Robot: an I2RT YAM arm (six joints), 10 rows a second.
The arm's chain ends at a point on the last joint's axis. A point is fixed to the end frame.
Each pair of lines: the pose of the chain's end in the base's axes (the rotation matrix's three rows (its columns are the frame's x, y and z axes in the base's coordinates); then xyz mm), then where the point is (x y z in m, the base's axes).
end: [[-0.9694 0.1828 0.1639], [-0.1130 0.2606 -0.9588], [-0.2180 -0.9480 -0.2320]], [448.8 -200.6 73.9]
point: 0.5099 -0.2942 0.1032
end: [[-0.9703 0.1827 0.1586], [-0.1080 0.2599 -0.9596], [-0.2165 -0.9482 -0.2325]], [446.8 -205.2 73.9]
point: 0.5074 -0.2992 0.1031
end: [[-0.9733 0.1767 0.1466], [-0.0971 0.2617 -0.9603], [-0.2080 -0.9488 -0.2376]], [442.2 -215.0 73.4]
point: 0.5021 -0.3097 0.1016
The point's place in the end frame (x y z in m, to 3 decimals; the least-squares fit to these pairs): -0.055 -0.041 0.093
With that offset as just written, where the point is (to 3 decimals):
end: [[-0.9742 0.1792 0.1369], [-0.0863 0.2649 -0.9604], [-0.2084 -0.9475 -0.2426]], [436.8 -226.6 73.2]
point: 0.496 -0.322 0.101
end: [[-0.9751 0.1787 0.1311], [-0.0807 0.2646 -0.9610], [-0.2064 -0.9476 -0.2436]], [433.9 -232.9 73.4]
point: 0.492 -0.329 0.101
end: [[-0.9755 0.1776 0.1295], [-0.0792 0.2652 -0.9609], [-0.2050 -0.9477 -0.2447]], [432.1 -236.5 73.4]
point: 0.491 -0.332 0.101
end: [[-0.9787 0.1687 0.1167], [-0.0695 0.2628 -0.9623], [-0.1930 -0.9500 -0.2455]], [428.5 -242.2 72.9]
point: 0.486 -0.339 0.100
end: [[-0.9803 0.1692 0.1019], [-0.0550 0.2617 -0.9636], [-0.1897 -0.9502 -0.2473]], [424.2 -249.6 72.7]
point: 0.481 -0.347 0.099
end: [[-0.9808 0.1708 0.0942], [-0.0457 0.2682 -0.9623], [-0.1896 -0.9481 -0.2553]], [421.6 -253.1 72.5]
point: 0.477 -0.351 0.098
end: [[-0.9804 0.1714 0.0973], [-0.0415 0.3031 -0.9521], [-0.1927 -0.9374 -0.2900]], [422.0 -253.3 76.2]
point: 0.478 -0.352 0.098
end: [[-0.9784 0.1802 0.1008], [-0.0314 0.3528 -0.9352], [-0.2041 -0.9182 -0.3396]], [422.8 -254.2 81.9]
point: 0.479 -0.354 0.099
